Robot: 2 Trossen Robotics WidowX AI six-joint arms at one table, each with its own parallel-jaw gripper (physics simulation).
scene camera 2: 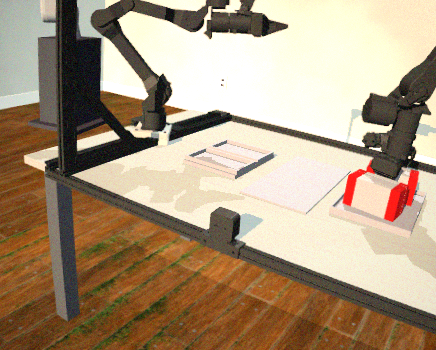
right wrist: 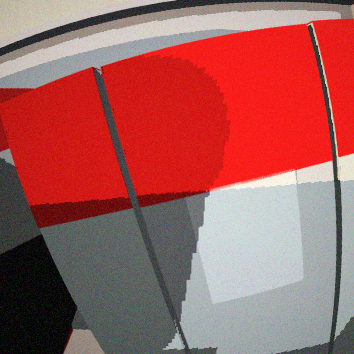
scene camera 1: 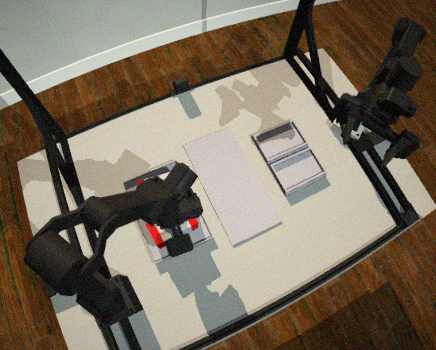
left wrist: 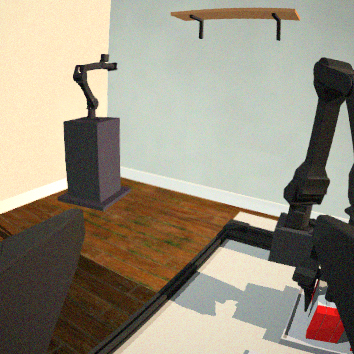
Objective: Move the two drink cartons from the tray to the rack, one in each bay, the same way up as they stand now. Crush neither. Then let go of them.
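Places are measured from the left arm's base along level axes (x ahead, y down, z left), in millimetres.
Where they show: left gripper, between the fingertips: [scene camera 2: 286, 25] [scene camera 1: 364, 155] [left wrist: 203, 225]; right gripper, between the fingertips: [right wrist: 218, 222] [scene camera 1: 175, 224]; left arm's base, origin of its link: [scene camera 2: 152, 127]; right arm's base, origin of its link: [scene camera 1: 108, 301] [left wrist: 296, 223].
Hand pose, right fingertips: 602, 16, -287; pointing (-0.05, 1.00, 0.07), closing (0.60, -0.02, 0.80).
Note:
Each offset is from my right fingertips to the top centre of the thing, as dx, dy, dz. "pt": to the spot under its first point. Level surfaces: height alone.
Two red and white drink cartons [scene camera 1: 155, 235] [scene camera 1: 192, 223] sit in the grey tray [scene camera 1: 207, 232] [scene camera 2: 348, 213] at the table's left in scene camera 1. One carton [scene camera 2: 371, 194] [left wrist: 324, 324] also shows in scene camera 2 and the left wrist view. My right gripper [scene camera 1: 176, 230] [scene camera 2: 385, 167] is open and low over the tray; one carton @(pt -38, -53, +14) [right wrist: 175, 123] fills the right wrist view, very close. The empty two-bay rack @(-372, +0, +163) [scene camera 1: 286, 157] [scene camera 2: 237, 154] lies beyond the mat. My left gripper [scene camera 1: 348, 130] [scene camera 2: 282, 25] [left wrist: 203, 225] is open and empty, high near its base.
A flat pale mat @(dy +16) [scene camera 1: 230, 180] [scene camera 2: 296, 182] lies between tray and rack. A small black block @(pt -381, -27, -252) [scene camera 1: 181, 84] [scene camera 2: 224, 222] sits on the table's edge rail. Black frame posts @(pt -741, -147, -12) [scene camera 1: 301, 28] [scene camera 2: 65, 87] stand at the table's corners.

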